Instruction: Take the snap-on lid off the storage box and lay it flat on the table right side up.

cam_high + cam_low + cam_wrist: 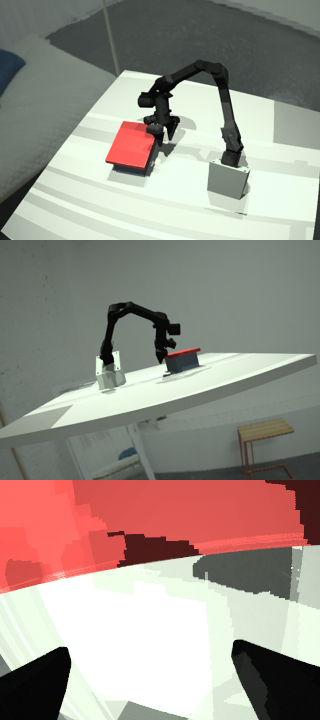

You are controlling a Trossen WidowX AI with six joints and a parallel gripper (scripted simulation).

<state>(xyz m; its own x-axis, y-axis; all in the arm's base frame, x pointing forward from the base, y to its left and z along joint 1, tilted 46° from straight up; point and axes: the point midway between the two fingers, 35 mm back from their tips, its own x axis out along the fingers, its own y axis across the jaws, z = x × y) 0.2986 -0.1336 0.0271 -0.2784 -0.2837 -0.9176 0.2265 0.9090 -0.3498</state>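
Right now my gripper tip is 13 cm short of the red lid, 5 cm to the right of it and 1 cm below it. The rest, counted from my gripper tip: storage box: 13 cm ahead, 5 cm to the left, 4 cm below.
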